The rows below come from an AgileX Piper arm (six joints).
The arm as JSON. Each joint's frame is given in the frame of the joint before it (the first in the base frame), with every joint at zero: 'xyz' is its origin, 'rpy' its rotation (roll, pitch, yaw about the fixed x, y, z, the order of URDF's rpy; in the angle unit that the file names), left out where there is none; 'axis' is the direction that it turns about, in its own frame. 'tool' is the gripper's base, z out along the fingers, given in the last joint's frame.
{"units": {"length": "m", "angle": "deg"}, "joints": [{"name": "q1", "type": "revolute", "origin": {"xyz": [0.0, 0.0, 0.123]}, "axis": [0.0, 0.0, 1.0]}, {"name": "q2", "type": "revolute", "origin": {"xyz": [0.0, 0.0, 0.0]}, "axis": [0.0, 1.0, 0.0]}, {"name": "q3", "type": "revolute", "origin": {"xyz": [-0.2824, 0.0, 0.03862]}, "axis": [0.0, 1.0, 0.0]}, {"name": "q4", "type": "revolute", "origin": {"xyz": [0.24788, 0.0, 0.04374]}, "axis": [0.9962, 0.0, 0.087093]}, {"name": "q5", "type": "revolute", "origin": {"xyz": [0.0, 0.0, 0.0]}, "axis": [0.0, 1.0, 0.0]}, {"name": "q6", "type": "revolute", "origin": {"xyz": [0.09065, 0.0, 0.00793]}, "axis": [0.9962, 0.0, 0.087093]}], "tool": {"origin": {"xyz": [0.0, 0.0, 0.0], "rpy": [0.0, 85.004, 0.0]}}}
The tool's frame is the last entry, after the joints.
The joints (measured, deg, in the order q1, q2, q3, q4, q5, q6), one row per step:
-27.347 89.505 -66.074 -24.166 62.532 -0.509
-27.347 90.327 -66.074 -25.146 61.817 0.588
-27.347 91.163 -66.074 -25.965 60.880 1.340
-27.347 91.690 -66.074 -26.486 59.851 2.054
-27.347 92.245 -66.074 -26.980 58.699 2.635
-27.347 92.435 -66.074 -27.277 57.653 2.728
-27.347 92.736 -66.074 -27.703 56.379 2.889
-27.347 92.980 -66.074 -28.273 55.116 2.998
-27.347 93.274 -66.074 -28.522 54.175 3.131
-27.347 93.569 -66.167 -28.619 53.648 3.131
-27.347 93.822 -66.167 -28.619 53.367 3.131
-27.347 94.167 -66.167 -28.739 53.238 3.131
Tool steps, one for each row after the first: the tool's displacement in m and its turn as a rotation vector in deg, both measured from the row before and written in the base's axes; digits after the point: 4 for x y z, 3 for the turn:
0.0024 -0.0024 -0.0036 -0.668 0.083 -0.401
0.0029 -0.0023 -0.0038 -0.576 -0.033 -0.026
0.0025 -0.0016 -0.0023 -0.479 -0.507 -0.037
0.0027 -0.0016 -0.0025 -0.462 -0.548 0.138
0.0019 -0.0009 -0.0006 -0.431 -0.652 0.469
0.0024 -0.0012 -0.0011 -0.537 -0.726 0.560
0.0022 -0.0013 -0.0007 -0.670 -0.682 0.665
0.0019 -0.0009 -0.0012 -0.293 -0.507 0.391
0.0016 -0.0007 -0.0010 -0.115 -0.234 0.270
0.0009 -0.0003 -0.0013 0.049 -0.018 0.124
0.0008 -0.0005 -0.0018 0.030 0.246 0.104

